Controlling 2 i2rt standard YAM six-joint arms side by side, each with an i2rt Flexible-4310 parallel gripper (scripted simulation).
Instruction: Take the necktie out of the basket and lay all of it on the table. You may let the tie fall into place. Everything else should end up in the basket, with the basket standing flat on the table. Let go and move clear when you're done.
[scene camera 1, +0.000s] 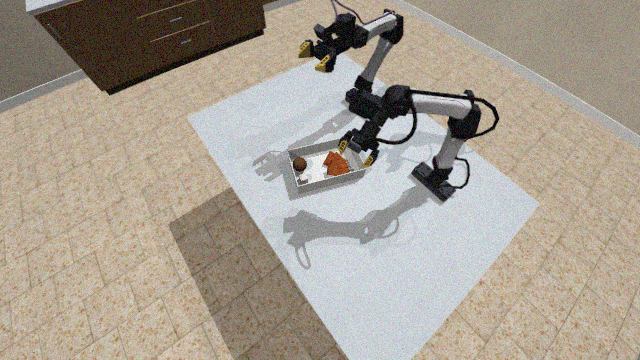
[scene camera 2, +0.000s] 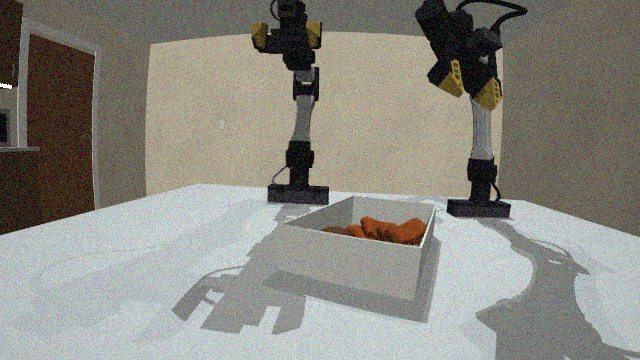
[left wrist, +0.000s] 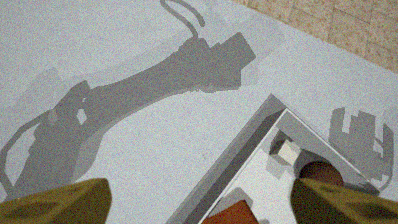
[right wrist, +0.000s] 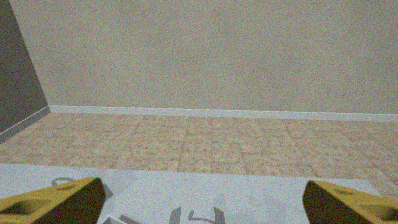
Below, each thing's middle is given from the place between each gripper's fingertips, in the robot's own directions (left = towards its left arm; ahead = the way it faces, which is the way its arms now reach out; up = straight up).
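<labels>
From my left hand (scene camera 2: 477, 102): grey basket (scene camera 2: 391, 269), 170 mm to the right, 260 mm below; brown ball (left wrist: 321, 171), 220 mm to the right, 100 mm ahead, 250 mm below. My right hand (scene camera 2: 283, 25), from the brown ball: 14 cm to the right of it, 13 cm short of it, 40 cm above it. From my right hand: grey basket, 20 cm to the left, 3 cm ahead, 41 cm below.
</labels>
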